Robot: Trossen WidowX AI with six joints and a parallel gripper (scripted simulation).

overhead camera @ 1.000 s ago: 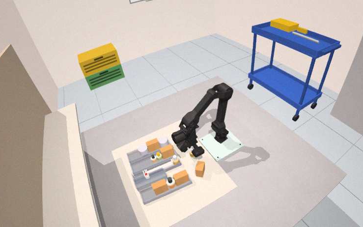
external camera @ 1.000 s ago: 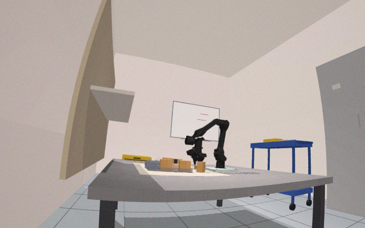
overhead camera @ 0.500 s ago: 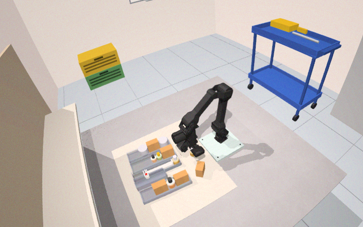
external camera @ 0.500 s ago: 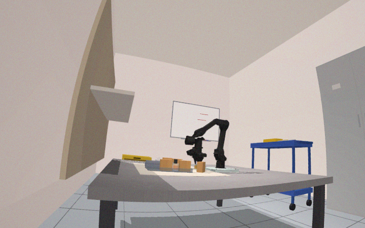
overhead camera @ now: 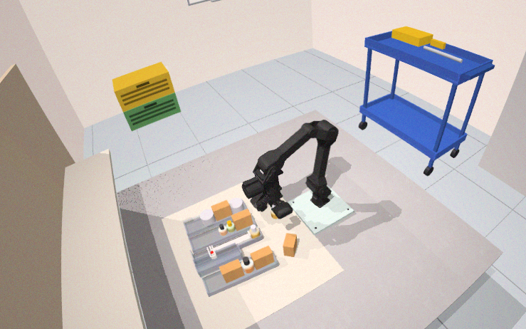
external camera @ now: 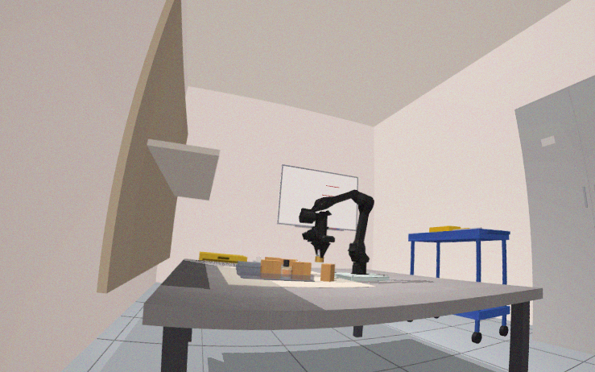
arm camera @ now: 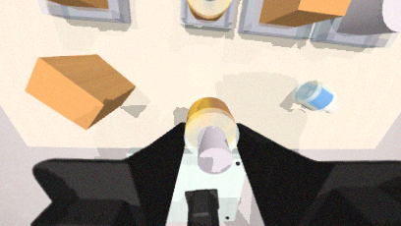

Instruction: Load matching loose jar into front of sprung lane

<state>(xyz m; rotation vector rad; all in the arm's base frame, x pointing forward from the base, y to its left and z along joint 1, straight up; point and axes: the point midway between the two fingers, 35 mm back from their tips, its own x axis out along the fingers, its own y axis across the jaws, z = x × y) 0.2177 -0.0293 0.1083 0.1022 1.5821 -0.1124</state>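
My gripper tip is now 130 mm to the right of the brown box, 60 mm above it and 40 mm short of it. Also, from my gripper tip: small blue-white jar (150 mm to the right, 70 mm below, 20 mm behind); grey rack (260 mm ahead, 70 mm below, 20 mm to the right); white pusher plate (220 mm ahead, 40 mm below, 10 mm to the right).
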